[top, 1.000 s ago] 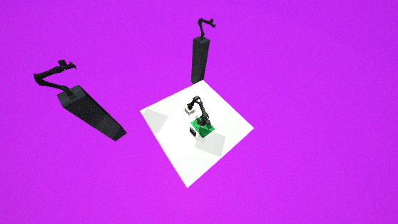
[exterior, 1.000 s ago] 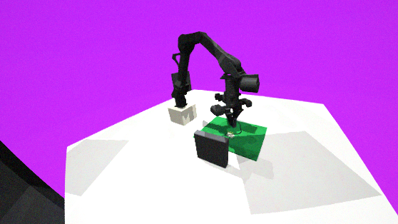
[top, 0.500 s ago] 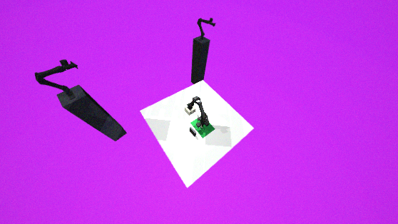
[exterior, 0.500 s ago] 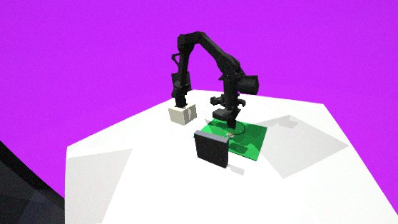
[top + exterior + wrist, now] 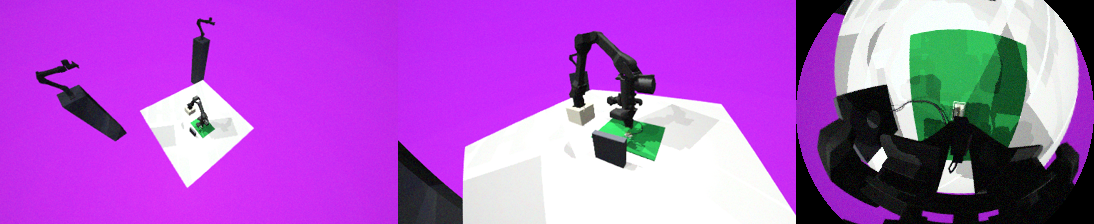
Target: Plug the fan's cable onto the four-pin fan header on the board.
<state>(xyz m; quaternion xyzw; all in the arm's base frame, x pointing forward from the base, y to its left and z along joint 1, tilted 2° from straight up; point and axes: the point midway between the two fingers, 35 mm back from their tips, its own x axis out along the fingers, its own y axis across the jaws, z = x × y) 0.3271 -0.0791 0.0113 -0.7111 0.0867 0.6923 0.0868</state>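
Now: gripper tip 8 cm above the green board and 3 cm to the right of it. From my gripper tip the other things lie so: dark fan (16 cm to the right, 2 cm behind, 1 cm below); then fan plug (1 cm ahead, 1 cm above).
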